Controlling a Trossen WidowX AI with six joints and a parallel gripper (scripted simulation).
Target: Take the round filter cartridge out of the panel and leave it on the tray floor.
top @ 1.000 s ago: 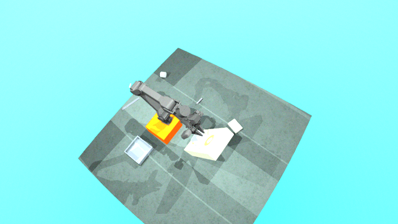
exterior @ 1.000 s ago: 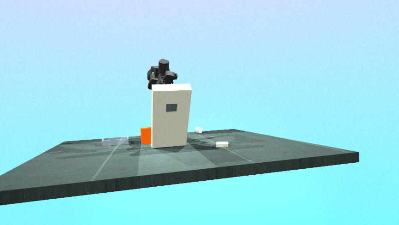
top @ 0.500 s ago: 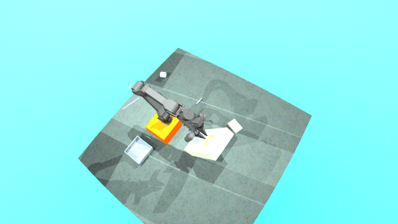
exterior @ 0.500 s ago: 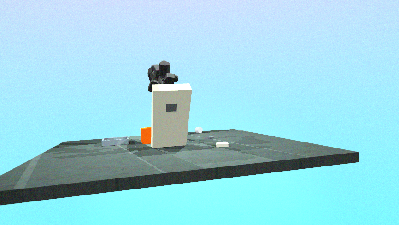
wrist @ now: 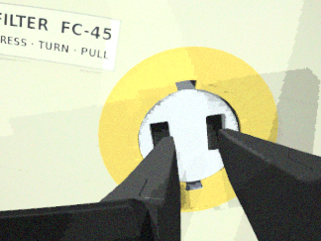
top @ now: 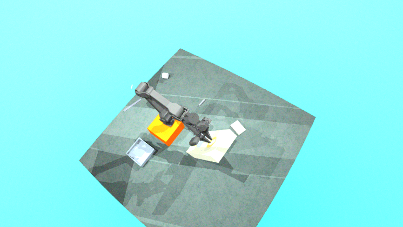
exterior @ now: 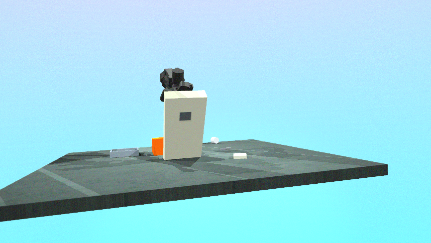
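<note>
The filter cartridge lies 20 mm ahead of my gripper tip and 20 mm below it. The rest, counted from my gripper tip: white block 70 mm ahead, 240 mm to the left, 230 mm below; tray 460 mm behind, 220 mm to the right, 230 mm below; service panel 30 mm behind, 90 mm below.
</note>
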